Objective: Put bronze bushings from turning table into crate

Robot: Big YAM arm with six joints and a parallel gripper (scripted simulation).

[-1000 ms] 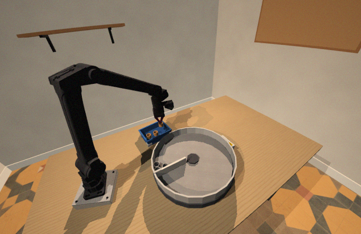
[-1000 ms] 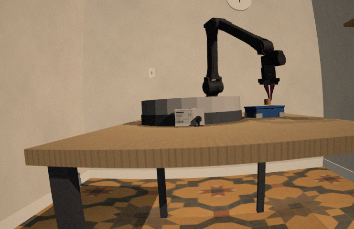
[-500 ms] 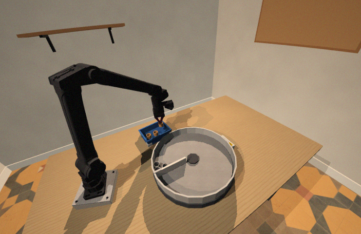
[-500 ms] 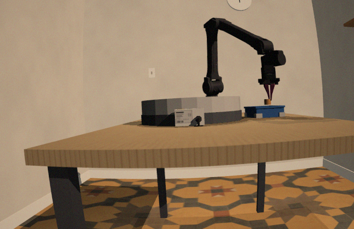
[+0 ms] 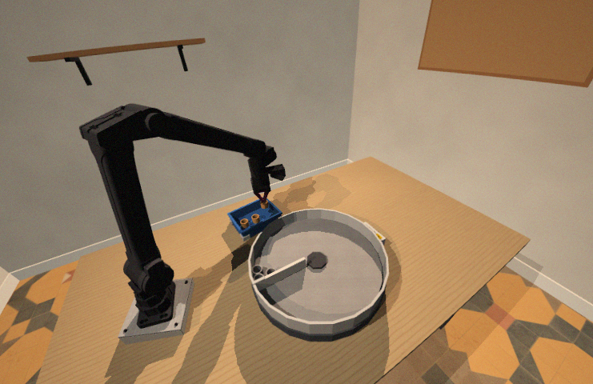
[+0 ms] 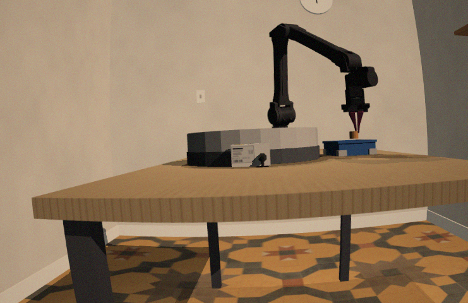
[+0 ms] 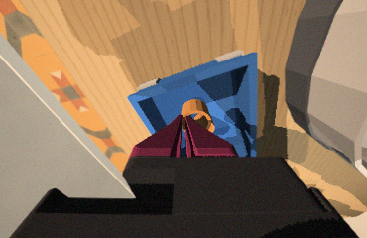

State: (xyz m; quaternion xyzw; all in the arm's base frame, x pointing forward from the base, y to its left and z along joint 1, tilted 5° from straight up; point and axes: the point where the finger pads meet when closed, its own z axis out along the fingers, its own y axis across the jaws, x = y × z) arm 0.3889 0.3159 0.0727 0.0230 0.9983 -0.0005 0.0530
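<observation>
My hand is 6 cm above the blue crate, 5 cm past it and 3 cm to the left of it. Also, from my hand: grey turning table: 35 cm to the right, 9 cm ahead, 3 cm below.
</observation>
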